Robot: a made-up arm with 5 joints.
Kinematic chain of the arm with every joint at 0, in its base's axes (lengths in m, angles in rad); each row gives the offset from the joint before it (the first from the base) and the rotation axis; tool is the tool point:
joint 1: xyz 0 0 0.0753 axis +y
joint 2: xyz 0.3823 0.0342 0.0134 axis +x
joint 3: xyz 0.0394 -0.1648 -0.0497 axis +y
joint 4: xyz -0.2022 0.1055 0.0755 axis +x
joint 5: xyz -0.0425 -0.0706 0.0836 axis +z
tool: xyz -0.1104 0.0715 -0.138
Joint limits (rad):
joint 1: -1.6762..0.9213
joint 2: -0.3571..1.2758
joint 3: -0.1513..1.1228
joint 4: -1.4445..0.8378
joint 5: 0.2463..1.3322
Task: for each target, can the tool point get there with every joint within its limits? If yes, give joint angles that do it. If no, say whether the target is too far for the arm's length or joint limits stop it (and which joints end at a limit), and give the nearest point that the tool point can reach.
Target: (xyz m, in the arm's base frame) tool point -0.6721 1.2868 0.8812
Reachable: no: too far | nearest point -0.3976 0.0335 0.5520 | short by 1.325 m
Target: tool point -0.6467 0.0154 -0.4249
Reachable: no: joint limits stop it (at a limit: joint 1, joint 3, joint 5) | nearest point -0.1262 0.0289 -0.1238 | short by 0.601 m
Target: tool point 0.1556 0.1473 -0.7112
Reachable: no: joint limits stop it (at a limit: joint 3, joint 5) | nearest point 0.0456 0.0687 -0.1550 | short by 0.572 m
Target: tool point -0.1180 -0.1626 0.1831
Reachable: yes | joints -1.4775 0.2967 0.3063 -0.8984 0.6849
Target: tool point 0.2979 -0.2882 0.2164
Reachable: yes | joints 0.0665 0.4718 1.0035 -0.2661 1.2428
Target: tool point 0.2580 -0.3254 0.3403
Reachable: yes | joints -0.4763 0.9018 1.0131 -1.2457 0.7723
